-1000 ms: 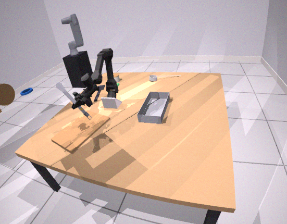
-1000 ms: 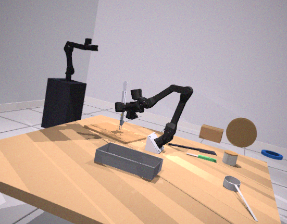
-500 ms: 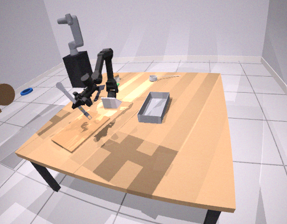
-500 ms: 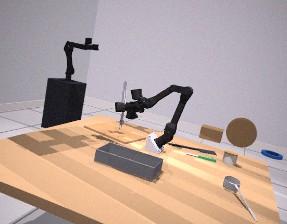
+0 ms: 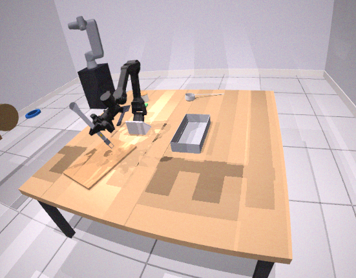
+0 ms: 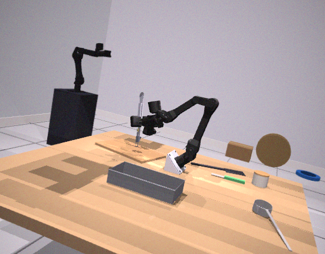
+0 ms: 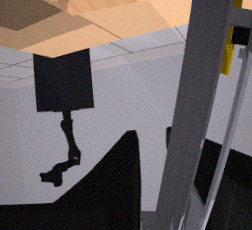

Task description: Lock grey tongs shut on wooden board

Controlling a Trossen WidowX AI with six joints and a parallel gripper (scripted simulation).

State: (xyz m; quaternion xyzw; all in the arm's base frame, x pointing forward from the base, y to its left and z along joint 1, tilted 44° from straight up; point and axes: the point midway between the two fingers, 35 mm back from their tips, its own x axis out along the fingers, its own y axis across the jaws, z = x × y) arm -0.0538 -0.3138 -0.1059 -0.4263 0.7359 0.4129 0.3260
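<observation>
My gripper tip is now 16 cm above the wooden board. From my gripper tip the other things lie so: black spatula: 18 cm behind, 52 cm to the left, 17 cm below; green-handled tool: 3 cm behind, 57 cm to the left, 16 cm below; roasting tin: 44 cm ahead, 30 cm to the left, 14 cm below.
</observation>
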